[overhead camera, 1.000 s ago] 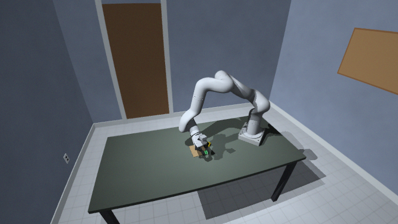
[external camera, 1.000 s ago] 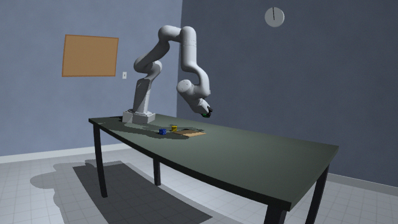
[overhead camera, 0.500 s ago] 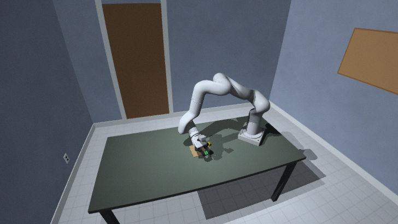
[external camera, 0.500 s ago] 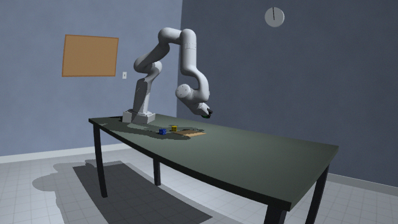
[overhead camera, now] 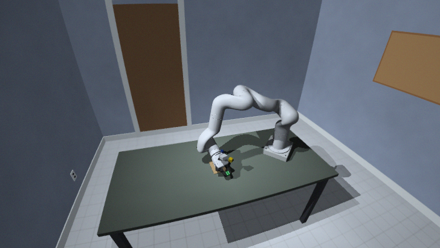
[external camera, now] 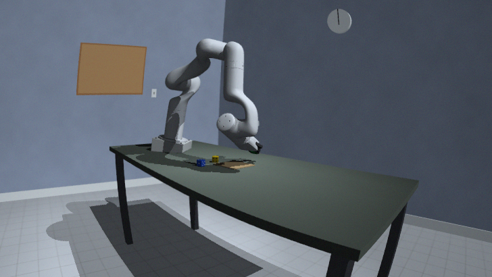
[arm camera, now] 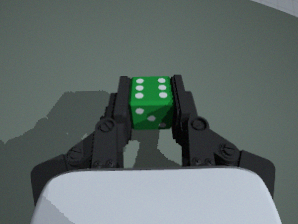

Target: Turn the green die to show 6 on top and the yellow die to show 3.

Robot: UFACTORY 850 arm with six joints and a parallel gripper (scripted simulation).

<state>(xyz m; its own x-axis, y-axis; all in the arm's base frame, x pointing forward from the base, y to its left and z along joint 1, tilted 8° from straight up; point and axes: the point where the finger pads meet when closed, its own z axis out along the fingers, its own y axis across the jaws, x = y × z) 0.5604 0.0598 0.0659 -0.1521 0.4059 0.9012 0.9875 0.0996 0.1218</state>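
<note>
Right now the tan mat is 2 cm behind my hand, 14 cm to the right of it and 6 cm below it. The rest, counted from my hand: green die (1 cm to the left); yellow die (13 cm behind, 15 cm to the right, 5 cm below); blue die (11 cm behind, 27 cm to the right, 5 cm below).
</note>
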